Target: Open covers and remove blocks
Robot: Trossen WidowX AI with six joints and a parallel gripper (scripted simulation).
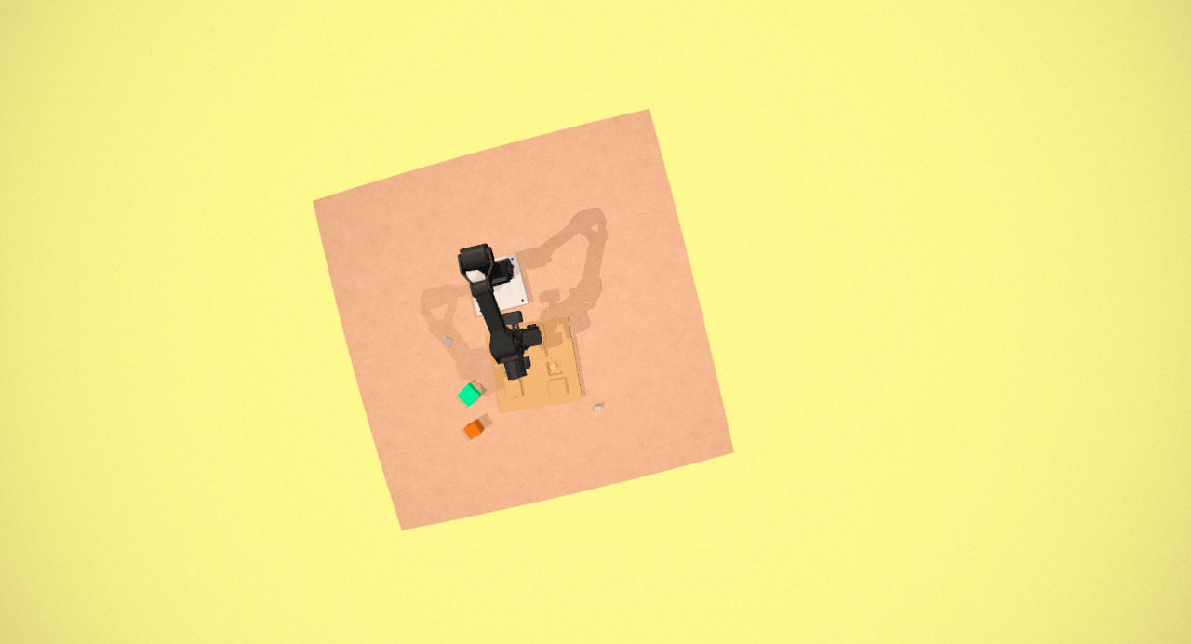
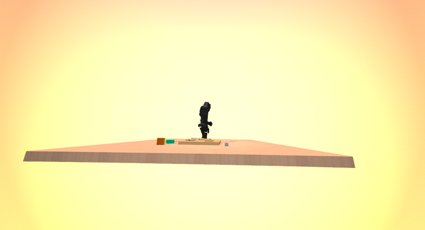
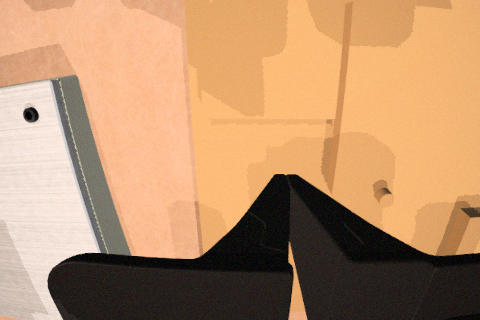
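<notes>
The tan puzzle board lies 10 cm ahead of my gripper tip and 4 cm below it. Also, from my gripper tip: grey cube (31 cm ahead, 19 cm to the left, 5 cm below); then green block (25 cm to the right, 16 cm ahead, 5 cm below); then orange block (28 cm ahead, 26 cm to the right, 4 cm below).
</notes>
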